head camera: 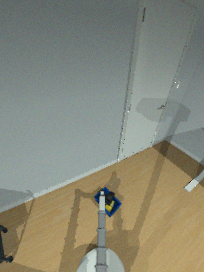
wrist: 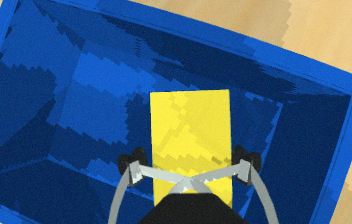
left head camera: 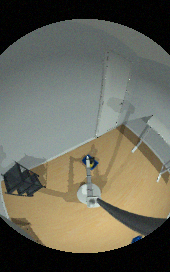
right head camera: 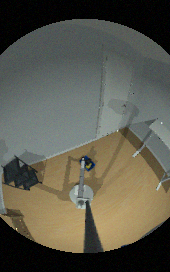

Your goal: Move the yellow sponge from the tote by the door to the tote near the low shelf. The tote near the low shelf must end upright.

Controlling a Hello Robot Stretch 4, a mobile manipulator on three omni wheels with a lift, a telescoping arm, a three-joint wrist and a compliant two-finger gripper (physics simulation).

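The yellow sponge (wrist: 191, 125) (head camera: 110, 205) lies inside the blue tote by the door (wrist: 280, 59) (head camera: 118, 204) (left head camera: 95, 162) (right head camera: 91, 165). My gripper (wrist: 188, 159) is open, with one fingertip on each side of the sponge's near part in the wrist view. The right fingertip looks close to the sponge's side, and a small gap shows at the left one. Whether the tips are down at the sponge's height is hard to tell. A blue object (left head camera: 137, 240), partly cut off at the bottom right of the left head view, may be the other tote; its pose cannot be told.
A dark shelf unit (left head camera: 22, 181) (right head camera: 21, 176) stands at the left by the wall. A white door (head camera: 161, 60) (left head camera: 116, 90) is in the wall behind the tote. A white table (left head camera: 163, 126) (right head camera: 163, 131) stands at the right, its leg (head camera: 194, 184) showing in the head view.
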